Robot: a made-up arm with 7 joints.
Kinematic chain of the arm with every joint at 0, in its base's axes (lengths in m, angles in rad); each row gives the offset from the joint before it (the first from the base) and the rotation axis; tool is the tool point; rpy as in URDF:
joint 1: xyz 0 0 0.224 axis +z
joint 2: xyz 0 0 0 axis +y
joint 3: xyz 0 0 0.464 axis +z
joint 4: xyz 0.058 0 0 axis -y
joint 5: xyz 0.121 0 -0.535 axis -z
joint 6: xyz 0 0 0 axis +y
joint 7: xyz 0.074 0 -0.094 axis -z
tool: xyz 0 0 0 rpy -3.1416 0 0
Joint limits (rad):
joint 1: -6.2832..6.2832
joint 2: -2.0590..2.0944
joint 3: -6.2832..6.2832
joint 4: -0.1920..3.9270
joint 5: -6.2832..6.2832
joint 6: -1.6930..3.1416
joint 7: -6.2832..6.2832
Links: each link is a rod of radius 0.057 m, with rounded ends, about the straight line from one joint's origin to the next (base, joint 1, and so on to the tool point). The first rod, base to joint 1, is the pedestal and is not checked.
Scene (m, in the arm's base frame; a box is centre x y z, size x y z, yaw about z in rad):
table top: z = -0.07
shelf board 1: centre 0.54 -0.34 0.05 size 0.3 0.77 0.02 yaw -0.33
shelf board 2: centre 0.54 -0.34 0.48 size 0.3 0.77 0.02 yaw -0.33
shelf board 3: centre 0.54 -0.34 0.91 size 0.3 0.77 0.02 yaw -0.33
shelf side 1: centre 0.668 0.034 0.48 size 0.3 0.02 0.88 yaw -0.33
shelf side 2: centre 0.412 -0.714 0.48 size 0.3 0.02 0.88 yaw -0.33
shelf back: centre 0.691 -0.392 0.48 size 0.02 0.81 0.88 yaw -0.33
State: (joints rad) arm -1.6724 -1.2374 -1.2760 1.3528 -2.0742 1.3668 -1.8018
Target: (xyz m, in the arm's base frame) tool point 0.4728 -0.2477 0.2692
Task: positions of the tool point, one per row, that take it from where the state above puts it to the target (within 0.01 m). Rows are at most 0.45 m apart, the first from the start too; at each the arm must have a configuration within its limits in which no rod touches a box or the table.
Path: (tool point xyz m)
1: -0.6493 0.0513 0.6420
2: -0.4191 -0.2889 0.6733
3: -0.0776 -0.4222 0.6045
4: 0.2081 -0.3380 0.4600
5: 0.3148 -0.1384 0.2852
6: 0.3930 -0.1943 0.2924
7: 0.4728 -0.2477 0.2692

